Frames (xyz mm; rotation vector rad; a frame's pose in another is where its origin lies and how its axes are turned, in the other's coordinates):
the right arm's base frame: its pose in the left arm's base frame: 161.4 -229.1 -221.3 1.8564 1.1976 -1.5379
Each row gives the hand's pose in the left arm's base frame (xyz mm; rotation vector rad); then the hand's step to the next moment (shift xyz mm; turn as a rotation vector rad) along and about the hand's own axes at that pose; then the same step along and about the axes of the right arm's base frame.
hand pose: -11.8 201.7 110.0 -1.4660 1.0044 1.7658
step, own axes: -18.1 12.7 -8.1 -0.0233 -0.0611 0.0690
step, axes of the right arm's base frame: -22.5 0.8 6.9 0.0122 -0.0337 -0.0880
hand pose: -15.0 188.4 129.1 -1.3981 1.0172 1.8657
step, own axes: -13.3 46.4 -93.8 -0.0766 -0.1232 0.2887
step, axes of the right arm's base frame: -43.0 64.6 71.5 0.0177 -0.2004 -0.2528
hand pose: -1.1 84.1 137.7 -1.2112 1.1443 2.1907
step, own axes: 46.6 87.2 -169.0 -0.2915 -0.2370 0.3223
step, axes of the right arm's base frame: -18.7 112.0 159.5 -0.0738 -0.1342 -0.4707
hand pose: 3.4 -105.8 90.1 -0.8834 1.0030 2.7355
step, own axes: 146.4 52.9 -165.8 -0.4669 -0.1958 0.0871
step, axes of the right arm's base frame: 90.9 65.8 197.8 -0.1030 0.1606 -0.4770
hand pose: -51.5 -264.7 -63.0 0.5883 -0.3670 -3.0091
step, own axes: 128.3 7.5 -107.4 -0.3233 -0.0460 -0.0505
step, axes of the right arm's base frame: 118.5 -16.3 117.2 -0.0350 0.2192 -0.2448
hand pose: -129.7 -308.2 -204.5 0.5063 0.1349 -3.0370
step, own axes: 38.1 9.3 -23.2 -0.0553 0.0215 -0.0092
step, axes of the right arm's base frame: 30.0 -12.2 32.1 -0.0131 0.0552 -0.0196
